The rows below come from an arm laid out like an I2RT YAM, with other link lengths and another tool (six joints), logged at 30 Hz.
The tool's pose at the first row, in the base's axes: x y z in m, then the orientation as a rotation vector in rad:
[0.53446 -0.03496 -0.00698 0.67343 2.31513 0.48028]
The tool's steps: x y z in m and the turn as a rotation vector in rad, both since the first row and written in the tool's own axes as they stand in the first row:
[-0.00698 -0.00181 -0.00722 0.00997 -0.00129 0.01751]
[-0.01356 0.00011 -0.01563 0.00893 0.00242 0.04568]
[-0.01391 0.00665 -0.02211 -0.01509 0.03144 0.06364]
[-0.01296 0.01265 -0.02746 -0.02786 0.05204 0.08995]
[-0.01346 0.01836 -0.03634 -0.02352 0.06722 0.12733]
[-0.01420 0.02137 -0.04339 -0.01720 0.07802 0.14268]
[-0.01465 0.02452 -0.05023 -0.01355 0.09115 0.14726]
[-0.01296 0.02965 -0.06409 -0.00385 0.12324 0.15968]
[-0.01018 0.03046 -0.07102 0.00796 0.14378 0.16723]
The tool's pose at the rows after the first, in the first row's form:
[0.53336 -0.04157 0.00071 0.69913 2.31358 0.47647]
[0.53243 -0.04516 0.01091 0.73176 2.30965 0.49215]
[0.53038 -0.04113 0.01894 0.73900 2.32274 0.54057]
[0.52809 -0.03661 0.02525 0.76237 2.32963 0.57656]
[0.52420 -0.03370 0.03464 0.80803 2.33471 0.59586]
[0.52082 -0.03281 0.04150 0.82880 2.34266 0.60076]
[0.51745 -0.03161 0.04814 0.83519 2.35494 0.60486]
[0.50852 -0.02866 0.05967 0.85274 2.38484 0.61459]
[0.50223 -0.02746 0.06359 0.86642 2.40634 0.61413]

